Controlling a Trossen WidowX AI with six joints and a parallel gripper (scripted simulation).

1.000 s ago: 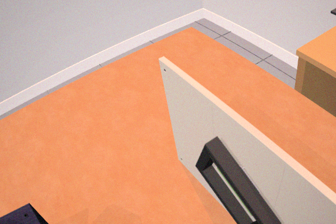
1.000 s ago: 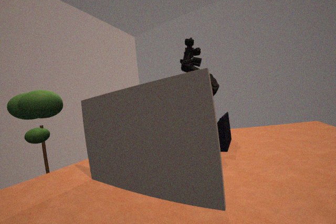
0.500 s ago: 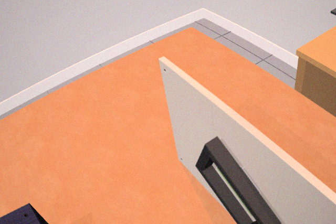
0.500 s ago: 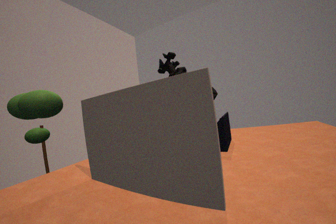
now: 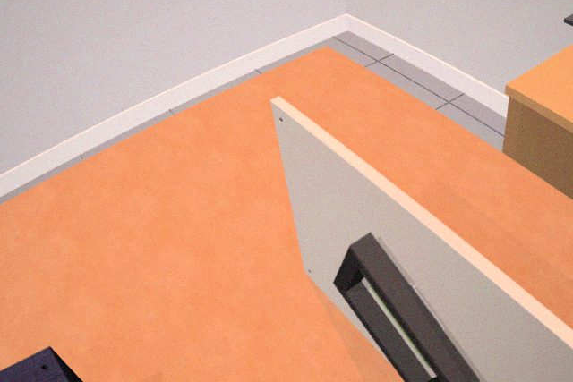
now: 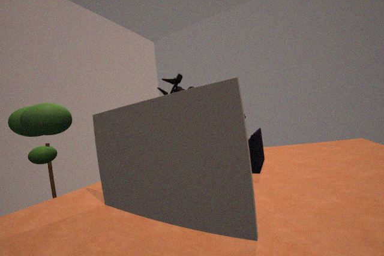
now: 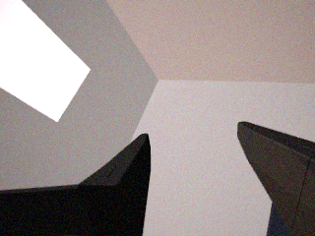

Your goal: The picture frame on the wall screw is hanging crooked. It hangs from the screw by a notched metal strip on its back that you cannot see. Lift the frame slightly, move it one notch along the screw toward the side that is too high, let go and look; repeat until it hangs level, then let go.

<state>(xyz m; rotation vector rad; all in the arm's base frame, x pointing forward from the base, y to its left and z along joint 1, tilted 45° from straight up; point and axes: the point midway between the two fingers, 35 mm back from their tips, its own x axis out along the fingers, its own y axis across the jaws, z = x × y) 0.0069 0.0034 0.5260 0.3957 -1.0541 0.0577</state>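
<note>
Now: the picture frame 40 cm ahead of my gripper tip, 32 cm below it and 24 cm to the left of it. Also, from my gripper tip: wall panel (41 cm ahead, 33 cm below, 24 cm to the left).
</note>
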